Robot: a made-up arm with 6 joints.
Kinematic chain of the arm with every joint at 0, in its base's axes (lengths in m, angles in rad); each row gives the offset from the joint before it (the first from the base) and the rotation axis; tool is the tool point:
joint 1: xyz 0 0 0.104 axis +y
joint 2: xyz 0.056 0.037 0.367 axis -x
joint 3: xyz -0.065 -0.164 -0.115 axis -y
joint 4: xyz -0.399 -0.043 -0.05 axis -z
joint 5: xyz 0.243 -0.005 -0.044 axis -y
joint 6: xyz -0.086 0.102 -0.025 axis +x
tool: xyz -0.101 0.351 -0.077
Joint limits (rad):
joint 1: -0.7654..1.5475
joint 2: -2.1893..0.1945
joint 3: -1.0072..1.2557
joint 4: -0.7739..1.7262
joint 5: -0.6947..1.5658
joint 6: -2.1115..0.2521
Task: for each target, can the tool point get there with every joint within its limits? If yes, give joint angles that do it. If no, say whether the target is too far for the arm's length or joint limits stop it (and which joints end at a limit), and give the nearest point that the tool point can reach.
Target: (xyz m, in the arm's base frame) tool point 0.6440 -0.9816 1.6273
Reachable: no: too far | nearest point 0.3744 -0.6042 0.9895 | short by 0.789 m
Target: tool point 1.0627 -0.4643 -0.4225
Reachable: no: joint limits stop it (at a limit: joint 1, joint 3, joint 4) | nearest point 0.5437 -0.2965 -0.2327 | short by 0.578 m
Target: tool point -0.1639 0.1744 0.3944
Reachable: yes | joints 1.2361 -0.3000 -0.8037 -0.3016 0.9904 -1.4057
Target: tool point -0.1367 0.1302 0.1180
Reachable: yes | joints 0.3220 -0.1200 -0.4915 0.5772 0.8925 -0.0520
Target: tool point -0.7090 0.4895 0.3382
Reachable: yes | joints -0.5510 -2.0084 -0.3315 -0.5652 0.2856 -1.2688
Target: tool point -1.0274 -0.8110 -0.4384
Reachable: no: joint limits stop it (at a limit: joint 1, joint 2, joint 4, joint 6) | nearest point -0.7374 -0.6563 -0.1531 | short by 0.435 m
